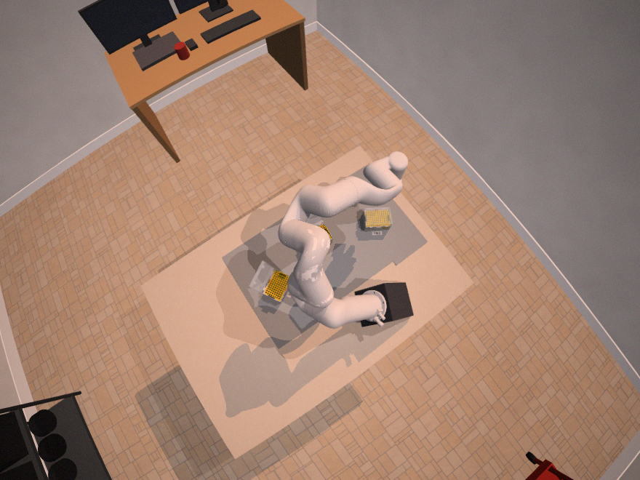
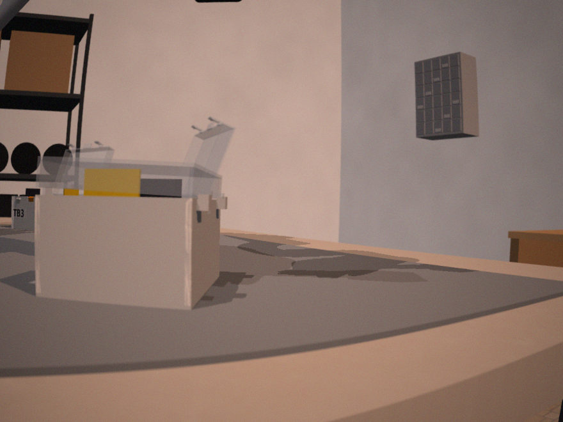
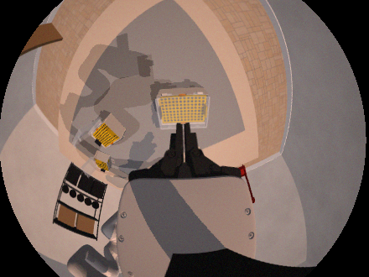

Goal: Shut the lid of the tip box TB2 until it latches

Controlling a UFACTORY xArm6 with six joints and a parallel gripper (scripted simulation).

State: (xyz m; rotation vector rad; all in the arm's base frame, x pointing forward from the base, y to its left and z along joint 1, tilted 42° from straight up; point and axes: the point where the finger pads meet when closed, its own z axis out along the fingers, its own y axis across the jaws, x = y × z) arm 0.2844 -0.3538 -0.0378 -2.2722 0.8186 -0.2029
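My gripper is now 140 mm above the clear lid, 30 mm past it and 20 mm to the right of it. Round my hand: box marked TB3: 580 mm to the left, 140 mm below, 10 mm behind; then label tape: 200 mm below, 80 mm behind, 50 mm to the left.
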